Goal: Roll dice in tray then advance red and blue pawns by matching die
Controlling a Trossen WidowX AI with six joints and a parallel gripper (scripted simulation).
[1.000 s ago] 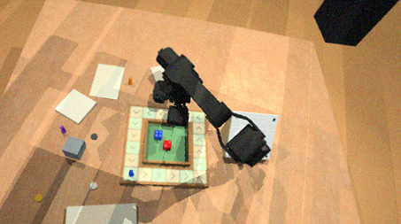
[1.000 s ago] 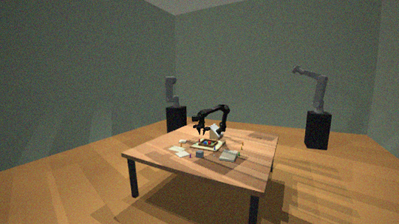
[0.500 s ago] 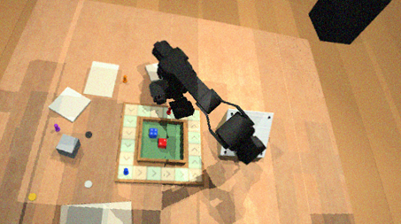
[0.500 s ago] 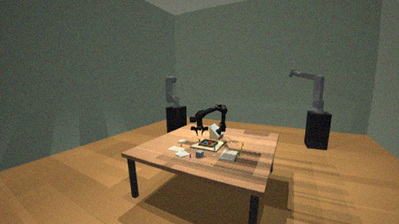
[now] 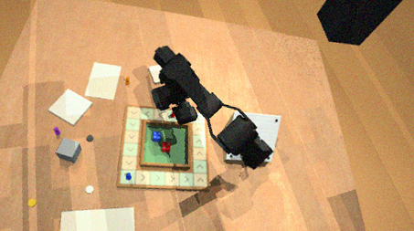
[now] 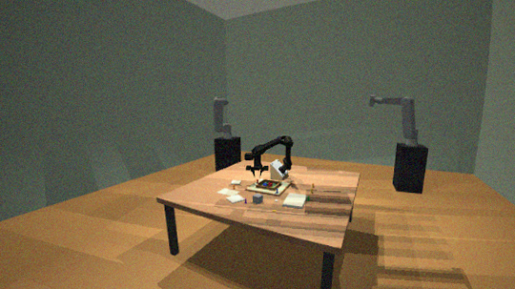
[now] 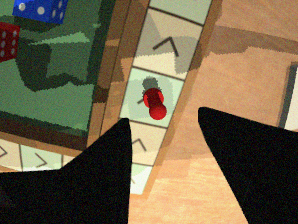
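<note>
Now: the red pawn 30 mm below my gripper tip. The rest, counted from my gripper tip: blue pawn (140 mm ahead, 220 mm to the left, 30 mm below); then red die (30 mm ahead, 120 mm to the left, 30 mm below); then blue die (60 mm ahead, 90 mm to the left, 30 mm below).
</note>
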